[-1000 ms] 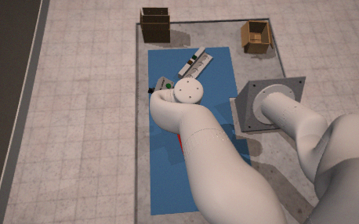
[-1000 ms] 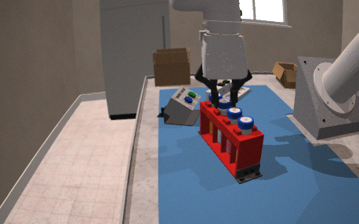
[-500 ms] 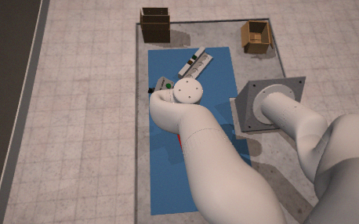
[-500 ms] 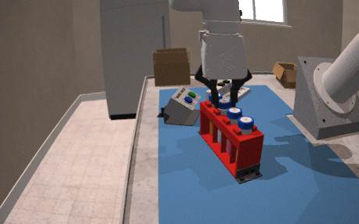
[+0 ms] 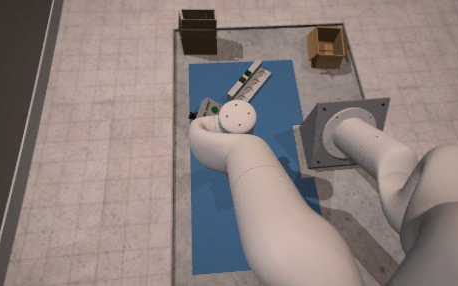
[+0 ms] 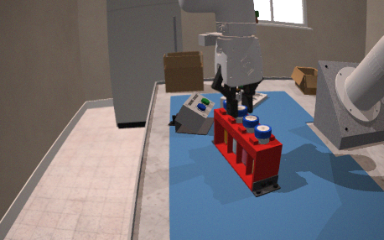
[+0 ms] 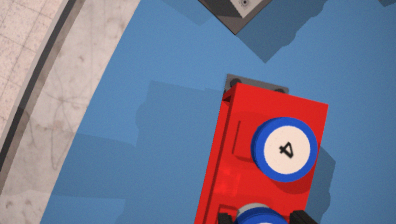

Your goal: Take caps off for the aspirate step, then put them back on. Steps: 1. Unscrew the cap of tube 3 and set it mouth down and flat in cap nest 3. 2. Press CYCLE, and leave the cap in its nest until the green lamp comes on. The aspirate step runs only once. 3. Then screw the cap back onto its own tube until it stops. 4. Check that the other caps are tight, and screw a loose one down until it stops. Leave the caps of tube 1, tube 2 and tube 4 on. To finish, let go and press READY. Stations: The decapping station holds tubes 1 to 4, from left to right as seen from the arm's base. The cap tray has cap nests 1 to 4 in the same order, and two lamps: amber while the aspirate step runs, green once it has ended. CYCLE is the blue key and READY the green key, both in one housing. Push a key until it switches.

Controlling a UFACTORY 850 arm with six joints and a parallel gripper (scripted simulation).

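Right now my hand is 10 mm above the blue cap. The rest, counted from my hand: blue key: 170 mm to the right, 70 mm ahead, 60 mm below; then grey key housing: 190 mm to the right, 80 mm below, 80 mm ahead; then cap marked 4: 50 mm to the right, 20 mm below, 10 mm ahead.
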